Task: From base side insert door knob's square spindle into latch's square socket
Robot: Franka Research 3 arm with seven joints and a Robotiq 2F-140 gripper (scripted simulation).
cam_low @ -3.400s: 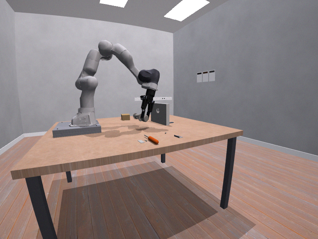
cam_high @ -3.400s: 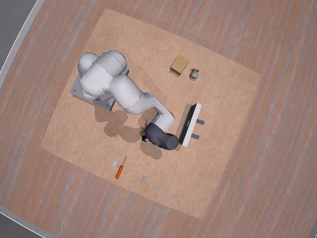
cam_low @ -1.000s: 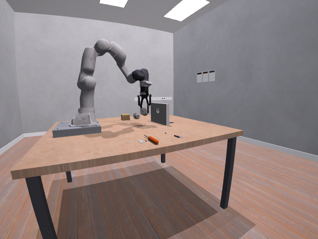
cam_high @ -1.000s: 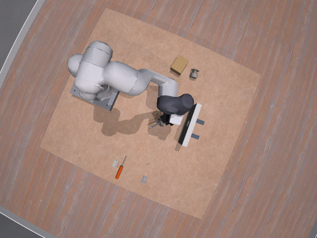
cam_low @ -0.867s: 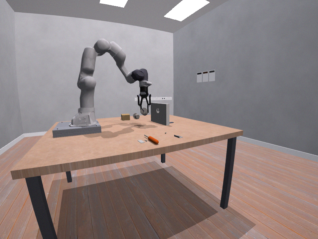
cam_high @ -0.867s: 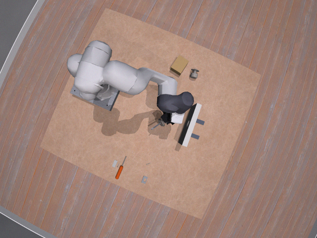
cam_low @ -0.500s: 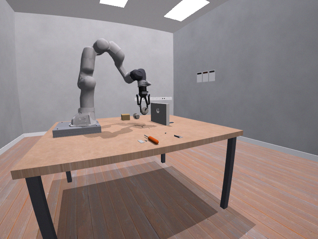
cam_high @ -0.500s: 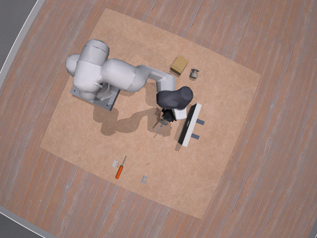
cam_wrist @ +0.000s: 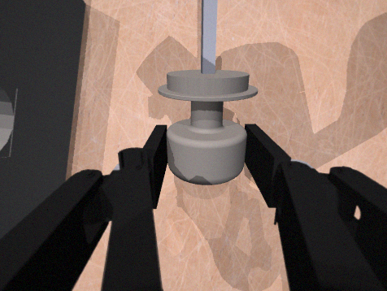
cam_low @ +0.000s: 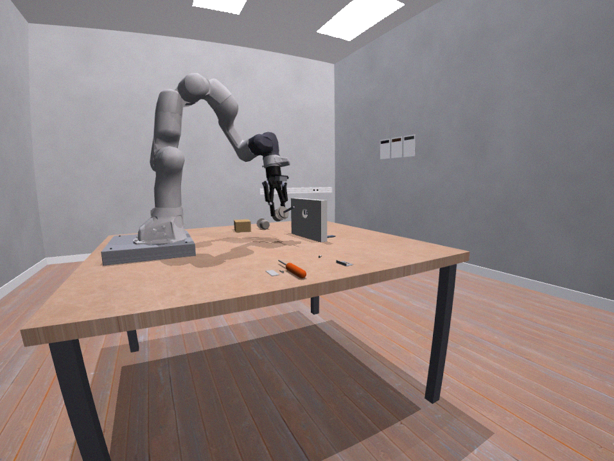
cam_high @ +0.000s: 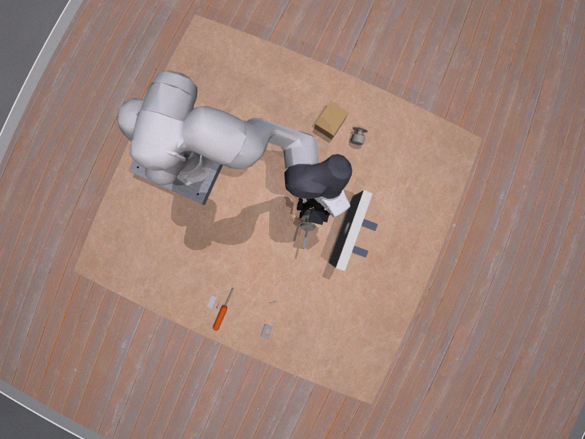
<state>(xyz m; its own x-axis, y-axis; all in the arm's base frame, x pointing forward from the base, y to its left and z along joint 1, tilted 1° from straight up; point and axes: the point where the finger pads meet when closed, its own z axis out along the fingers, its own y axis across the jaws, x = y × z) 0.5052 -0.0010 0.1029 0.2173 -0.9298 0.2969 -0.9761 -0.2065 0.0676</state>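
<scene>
The wood slab lies 170 mm ahead of my hand, 10 mm to the left of it and 40 mm below it.
</scene>
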